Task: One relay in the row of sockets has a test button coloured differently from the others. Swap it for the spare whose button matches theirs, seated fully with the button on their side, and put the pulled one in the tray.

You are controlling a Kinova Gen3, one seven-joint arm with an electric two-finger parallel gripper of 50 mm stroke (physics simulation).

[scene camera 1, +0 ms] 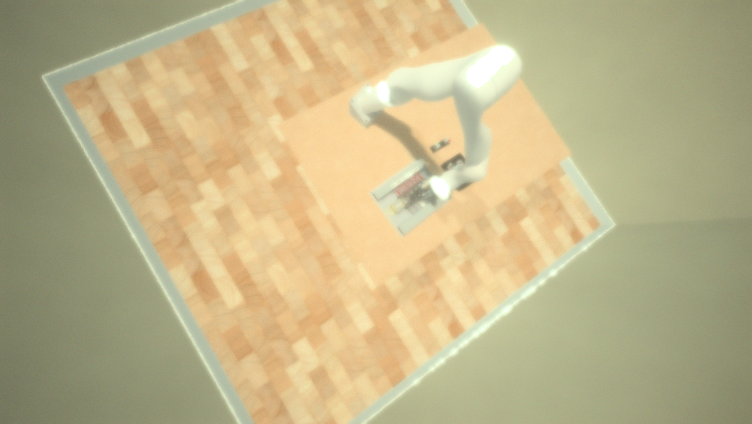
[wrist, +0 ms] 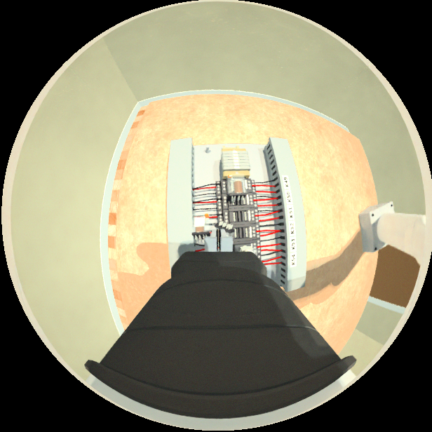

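Pixels of known places: gripper, between the fingertips: [scene camera 1: 424, 196]; arm's base, origin of its link: [scene camera 1: 366, 102].
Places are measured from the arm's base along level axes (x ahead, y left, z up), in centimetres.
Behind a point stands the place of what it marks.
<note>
The row of sockets [wrist: 242, 216] runs down the middle of the panel, with wires on both sides. A clear-cased relay [wrist: 237, 186] with a brown inside stands at its far end. A white and brown relay-like part [wrist: 200, 225] is left of the row, with an orange spot beside it; whether it is loose or seated is unclear. My gripper [wrist: 218, 236] is shut and empty, low over the near left part of the row. Its body hides the near end. A dark tray-like holder [scene camera 1: 453, 161] {x 41.9, y 30.9, z -6.6 cm} with pale items stands beside the panel. Button colours are too small to tell.
The grey panel [scene camera 1: 388, 200] {x 45.5, y -8.9, z -7.8 cm} has raised ducts [wrist: 180, 200] [wrist: 295, 220] along both sides. Terminal blocks [wrist: 235, 161] stand at its far end. A small dark object [scene camera 1: 440, 145] {x 31.6, y 25.6, z -3.2 cm} lies near the holder. A white arm part [wrist: 400, 230] shows at the right of the wrist view.
</note>
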